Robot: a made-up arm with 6 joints. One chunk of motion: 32 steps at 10 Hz.
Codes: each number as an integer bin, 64 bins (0 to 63) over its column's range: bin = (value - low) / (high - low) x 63, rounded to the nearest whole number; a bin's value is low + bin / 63 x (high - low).
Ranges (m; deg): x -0.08..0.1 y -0.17..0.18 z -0.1..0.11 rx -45..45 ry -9..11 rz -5..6
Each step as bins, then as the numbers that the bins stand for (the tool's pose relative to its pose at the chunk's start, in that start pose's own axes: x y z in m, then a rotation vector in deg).
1 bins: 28 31 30 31 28 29
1 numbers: 0.0000 0.0022 0.0000 -0.71 -0.11 0.06
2 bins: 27 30 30 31 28 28
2 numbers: -0.0029 -0.0033 0.0000 -0.71 -0.11 -0.11
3 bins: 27 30 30 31 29 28
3 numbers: -0.0029 -0.0033 0.0000 -0.71 0.21 -0.11
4 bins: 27 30 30 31 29 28
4 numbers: -0.0029 -0.0033 0.0000 -0.71 0.21 -0.11
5 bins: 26 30 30 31 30 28
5 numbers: -0.0057 -0.0033 0.0000 -0.71 0.52 -0.11
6 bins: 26 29 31 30 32 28
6 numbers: -0.0057 -0.0089 0.0033 -2.14 1.16 -0.11
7 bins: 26 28 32 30 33 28
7 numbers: -0.0057 -0.0144 0.0067 -2.14 1.48 -0.11
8 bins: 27 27 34 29 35 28
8 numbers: -0.0029 -0.0200 0.0133 -3.57 2.11 -0.11
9 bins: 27 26 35 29 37 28
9 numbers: -0.0029 -0.0256 0.0167 -3.57 2.75 -0.11
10 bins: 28 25 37 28 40 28
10 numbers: 0.0000 -0.0311 0.0233 -5.00 3.70 -0.11
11 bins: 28 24 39 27 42 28
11 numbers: 0.0000 -0.0367 0.0300 -6.43 4.33 -0.11
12 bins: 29 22 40 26 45 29
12 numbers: 0.0029 -0.0478 0.0333 -7.86 5.29 0.06
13 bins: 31 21 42 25 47 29
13 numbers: 0.0086 -0.0533 0.0400 -9.29 5.92 0.06
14 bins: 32 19 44 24 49 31
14 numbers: 0.0114 -0.0644 0.0467 -10.71 6.56 0.41
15 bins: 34 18 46 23 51 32
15 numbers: 0.0171 -0.0700 0.0533 -12.14 7.19 0.59
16 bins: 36 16 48 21 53 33
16 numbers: 0.0229 -0.0811 0.0600 -15.00 7.83 0.76
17 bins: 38 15 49 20 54 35
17 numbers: 0.0286 -0.0867 0.0633 -16.43 8.14 1.11
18 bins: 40 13 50 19 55 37
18 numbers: 0.0343 -0.0978 0.0667 -17.86 8.46 1.46
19 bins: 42 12 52 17 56 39
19 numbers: 0.0400 -0.1033 0.0733 -20.71 8.78 1.81
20 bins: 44 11 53 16 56 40
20 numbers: 0.0457 -0.1089 0.0767 -22.14 8.78 1.98
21 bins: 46 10 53 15 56 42
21 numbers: 0.0514 -0.1144 0.0767 -23.57 8.78 2.33
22 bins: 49 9 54 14 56 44
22 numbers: 0.0600 -0.1200 0.0800 -25.00 8.78 2.68
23 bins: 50 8 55 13 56 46
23 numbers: 0.0629 -0.1256 0.0833 -26.43 8.78 3.03
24 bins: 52 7 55 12 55 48
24 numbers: 0.0686 -0.1311 0.0833 -27.86 8.46 3.38
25 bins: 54 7 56 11 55 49
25 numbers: 0.0743 -0.1311 0.0867 -29.29 8.46 3.56
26 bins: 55 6 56 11 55 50
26 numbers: 0.0771 -0.1367 0.0867 -29.29 8.46 3.73
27 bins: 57 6 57 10 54 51
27 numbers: 0.0829 -0.1367 0.0900 -30.71 8.14 3.90
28 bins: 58 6 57 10 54 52
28 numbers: 0.0857 -0.1367 0.0900 -30.71 8.14 4.08
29 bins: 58 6 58 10 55 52
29 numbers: 0.0857 -0.1367 0.0933 -30.71 8.46 4.08
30 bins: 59 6 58 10 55 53
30 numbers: 0.0886 -0.1367 0.0933 -30.71 8.46 4.25
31 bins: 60 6 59 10 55 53
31 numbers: 0.0914 -0.1367 0.0967 -30.71 8.46 4.25
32 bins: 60 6 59 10 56 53
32 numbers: 0.0914 -0.1367 0.0967 -30.71 8.78 4.25
